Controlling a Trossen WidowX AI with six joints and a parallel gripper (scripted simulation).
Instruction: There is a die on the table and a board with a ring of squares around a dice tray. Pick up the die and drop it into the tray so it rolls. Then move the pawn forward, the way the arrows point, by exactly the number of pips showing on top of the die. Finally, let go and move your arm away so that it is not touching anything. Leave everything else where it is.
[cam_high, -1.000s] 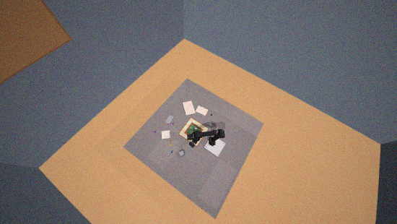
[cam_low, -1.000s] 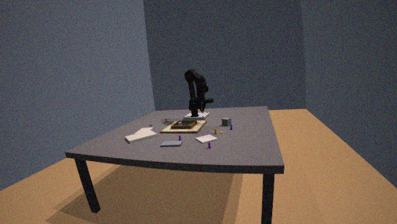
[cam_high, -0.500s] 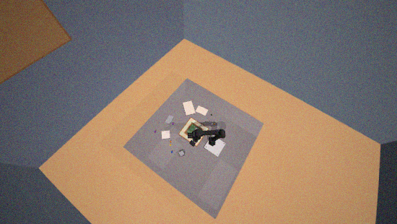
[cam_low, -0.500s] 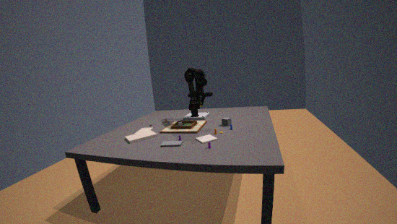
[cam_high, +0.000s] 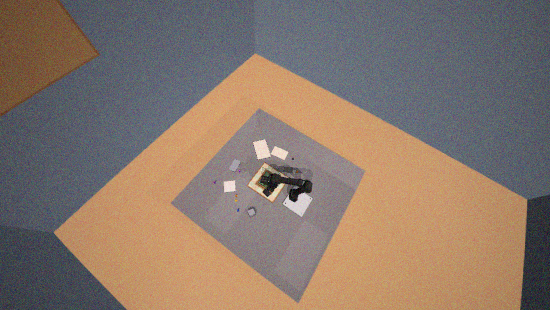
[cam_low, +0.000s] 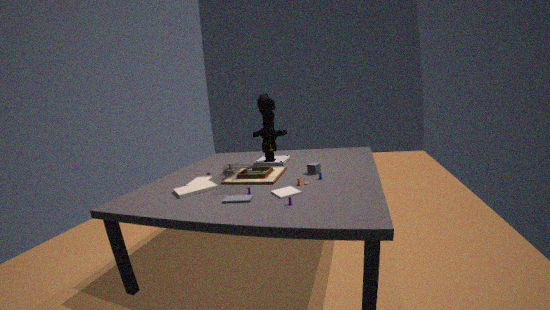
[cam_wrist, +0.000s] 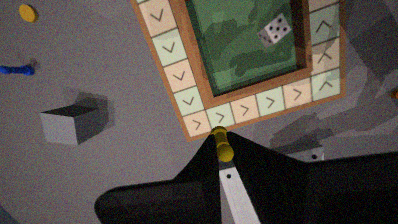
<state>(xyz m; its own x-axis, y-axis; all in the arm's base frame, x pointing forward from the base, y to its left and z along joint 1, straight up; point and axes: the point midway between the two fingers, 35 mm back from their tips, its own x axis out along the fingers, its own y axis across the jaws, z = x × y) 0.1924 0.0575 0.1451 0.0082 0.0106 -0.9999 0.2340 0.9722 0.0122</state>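
Now: the white die 120 mm to the right of my gripper tip, 110 mm below it and 70 mm ahead of it. Round my gripper tip: green dice tray: 130 mm below, 80 mm to the right, 80 mm ahead; grey cube: 230 mm to the left, 110 mm below, 60 mm ahead; yellow pawn: 10 mm above.
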